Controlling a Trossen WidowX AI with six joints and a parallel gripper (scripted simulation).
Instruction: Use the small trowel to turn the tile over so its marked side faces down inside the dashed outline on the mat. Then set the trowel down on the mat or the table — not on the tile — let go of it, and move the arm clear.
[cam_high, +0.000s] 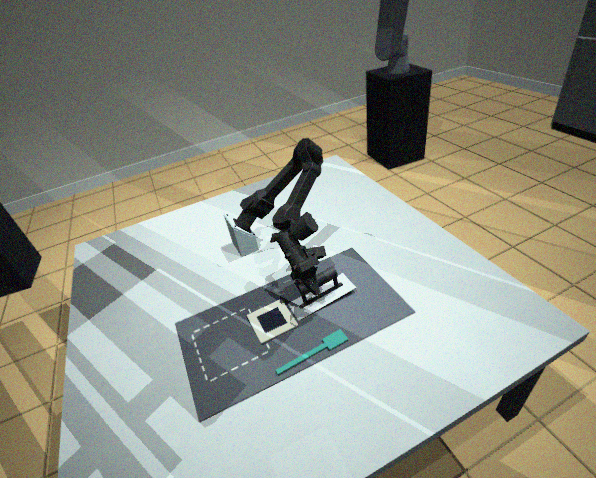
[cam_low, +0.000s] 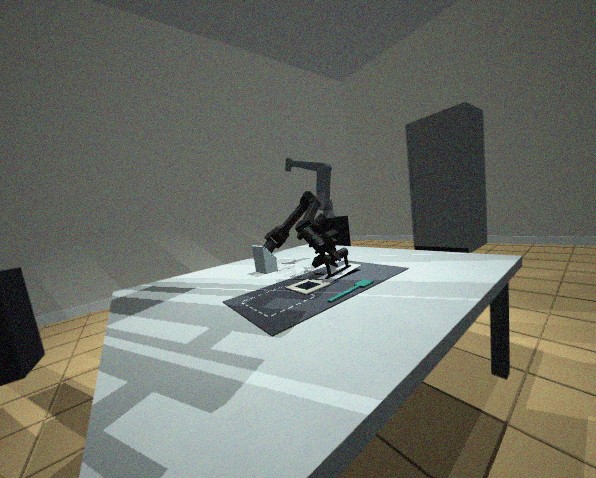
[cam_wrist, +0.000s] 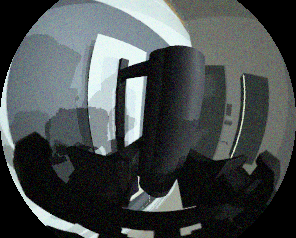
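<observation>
Right now the dark mat is 9 cm to the right of my gripper tip and 8 cm below it. From my gripper tip the other things lie so: cream tile 1 cm behind, 15 cm to the right, 5 cm below; teal trowel 14 cm ahead, 6 cm to the right, 5 cm below.
</observation>
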